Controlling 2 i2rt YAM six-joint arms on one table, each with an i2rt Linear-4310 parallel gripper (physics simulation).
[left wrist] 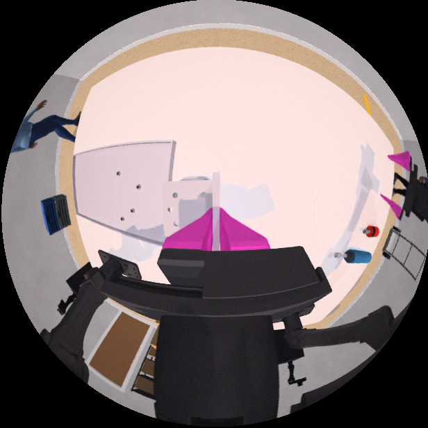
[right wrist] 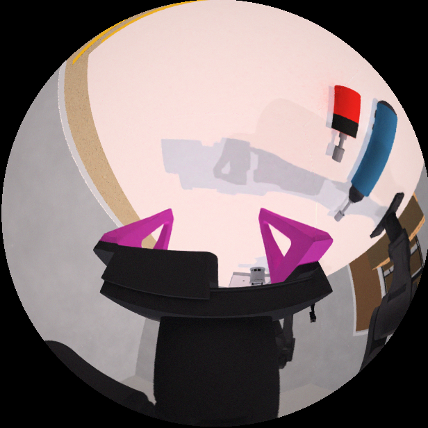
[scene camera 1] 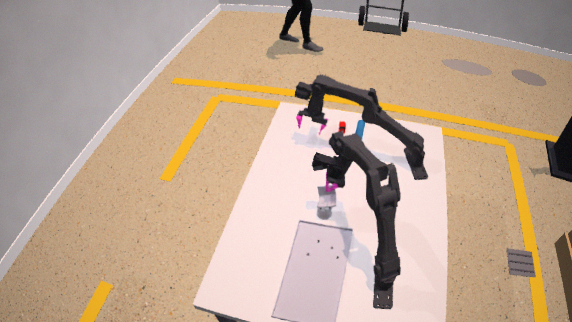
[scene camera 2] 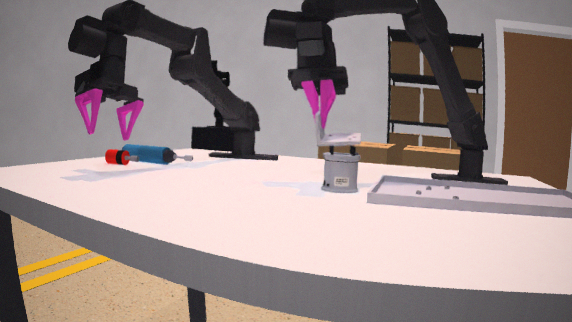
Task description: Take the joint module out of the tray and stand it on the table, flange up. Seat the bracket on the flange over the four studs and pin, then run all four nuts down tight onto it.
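Observation:
The grey joint module (scene camera 2: pixel 340 172) stands upright on the table beside the tray, studs pointing up; it also shows in scene camera 1 (scene camera 1: pixel 324 212). My left gripper (scene camera 2: pixel 322 105) is shut on the upright flap of the L-shaped bracket (scene camera 2: pixel 338 138), whose flat plate hovers level just above the studs, their tips near its underside. The left wrist view shows the thin flap pinched between the fingers (left wrist: pixel 215 223) and the holed plate (left wrist: pixel 185 203). Several nuts (scene camera 2: pixel 437 191) lie in the tray (scene camera 2: pixel 472 196). My right gripper (scene camera 2: pixel 108 113) is open and empty, high above the table's far end.
A red stubby tool (scene camera 2: pixel 115 156) and a blue-handled driver (scene camera 2: pixel 152 153) lie on the table below and beside my right gripper. A person (scene camera 1: pixel 297 22) walks on the floor beyond the table, near a hand truck (scene camera 1: pixel 383 16). Shelves with boxes (scene camera 2: pixel 431 92) stand behind.

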